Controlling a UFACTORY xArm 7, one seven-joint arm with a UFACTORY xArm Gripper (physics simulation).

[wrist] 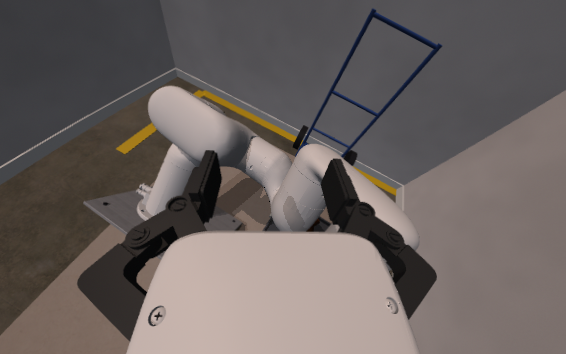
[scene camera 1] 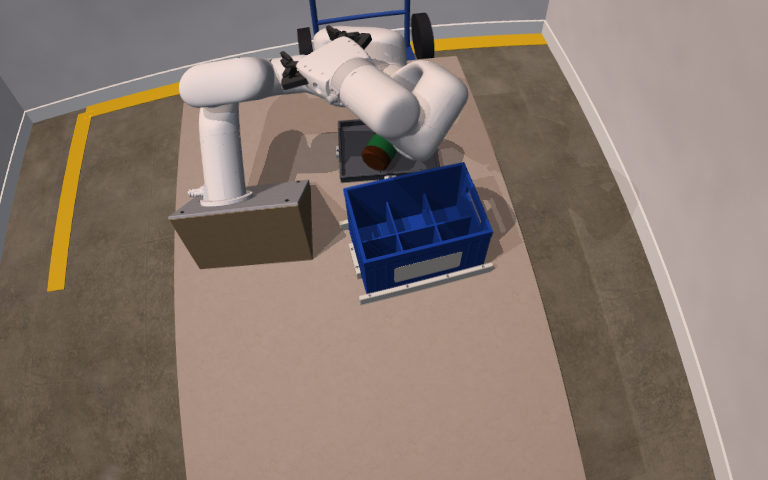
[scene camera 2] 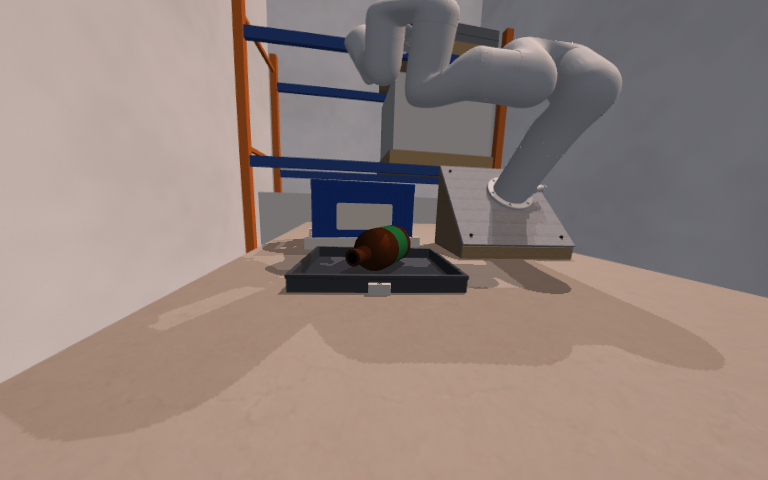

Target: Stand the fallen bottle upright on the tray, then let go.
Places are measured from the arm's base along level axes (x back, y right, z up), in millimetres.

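Where they show: gripper, fingertip midpoint: [wrist: 274,168] [scene camera 1: 306,44]; arm's base, link origin: [scene camera 1: 226,200] [scene camera 2: 508,194].
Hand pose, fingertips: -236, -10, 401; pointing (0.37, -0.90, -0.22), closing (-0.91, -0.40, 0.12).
Things, the pixels of their centre, and the offset from my fingertips, as dx, dy, dz.
- brown bottle with a green band, body centre: [scene camera 2: 377,248] [scene camera 1: 387,140] -165, -169, -518
- blue divided crate, body centre: [scene camera 1: 416,230] [scene camera 2: 360,213] -171, +133, -472
The brown bottle with a green band [scene camera 1: 377,153] [scene camera 2: 378,249] lies on its side in the dark tray [scene camera 1: 340,135] [scene camera 2: 328,284]. In scene camera 2 its neck points toward the camera and a little left; in scene camera 1 the arm hides the neck end. My gripper [scene camera 1: 310,48] [wrist: 274,168] is open and empty, high above the table and away from the bottle, with its fingers pointing up and left in scene camera 1. The gripper cannot be made out in scene camera 2. The bottle is mostly hidden behind the arm in the wrist view.
A blue divided crate [scene camera 1: 419,266] [scene camera 2: 363,192] stands beside the tray, with white strips along its edges. The arm's slanted base block [scene camera 1: 254,240] [scene camera 2: 504,226] is on the other side. A blue hand truck [scene camera 1: 362,16] [wrist: 355,103] stands near the wall. My arm bends over the tray.
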